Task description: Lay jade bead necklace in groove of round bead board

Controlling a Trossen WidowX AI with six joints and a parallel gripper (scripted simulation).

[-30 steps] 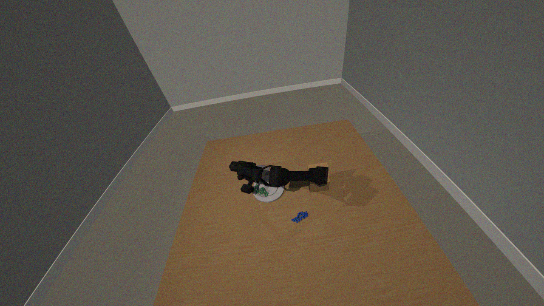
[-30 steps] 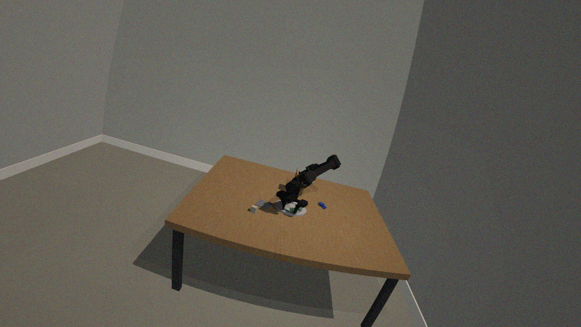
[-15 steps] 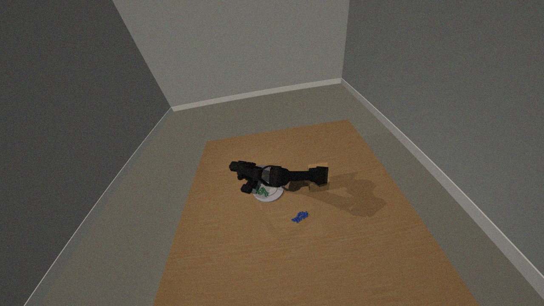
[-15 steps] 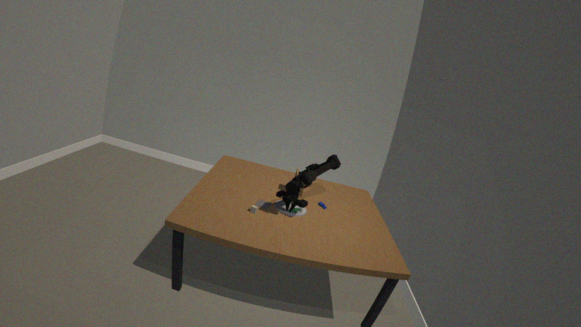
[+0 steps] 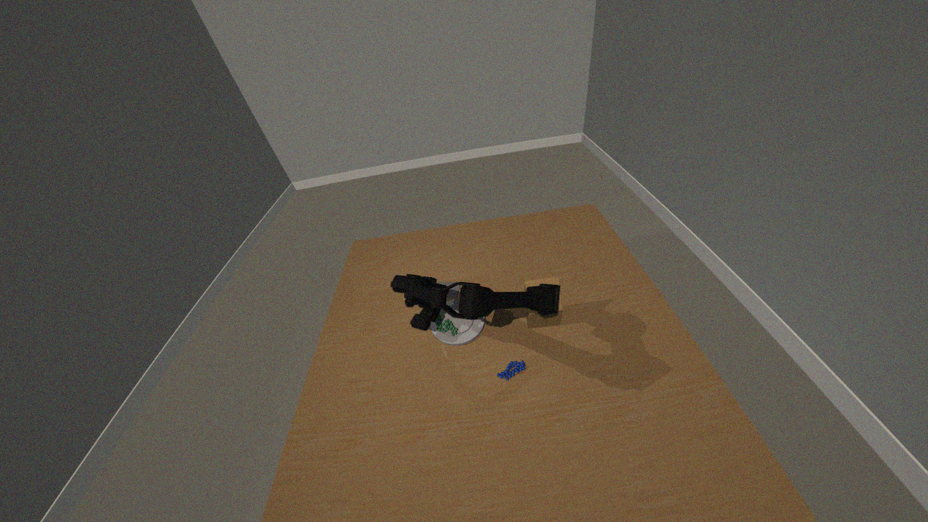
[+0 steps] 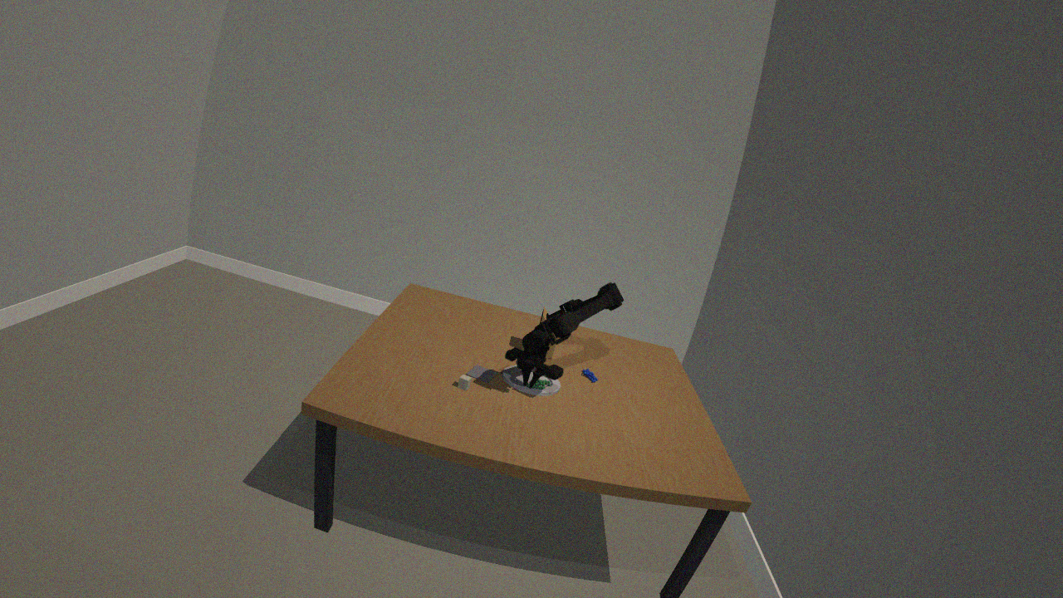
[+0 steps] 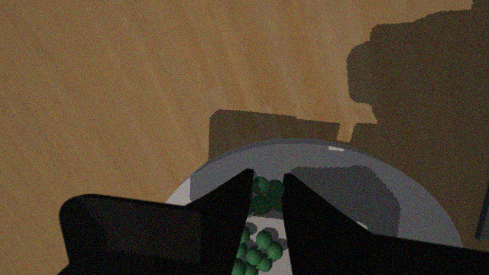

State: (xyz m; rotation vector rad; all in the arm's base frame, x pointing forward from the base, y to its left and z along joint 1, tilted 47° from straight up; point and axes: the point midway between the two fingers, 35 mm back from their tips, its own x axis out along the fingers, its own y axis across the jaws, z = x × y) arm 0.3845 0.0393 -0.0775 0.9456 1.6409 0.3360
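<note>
The round bead board lies 80 mm behind my gripper tip, 10 mm to the left of it and 10 mm below it. Round my gripper tip: pale block 190 mm to the right, 100 mm ahead; then flat grey plate 160 mm to the right, 40 mm behind, 10 mm below.
</note>
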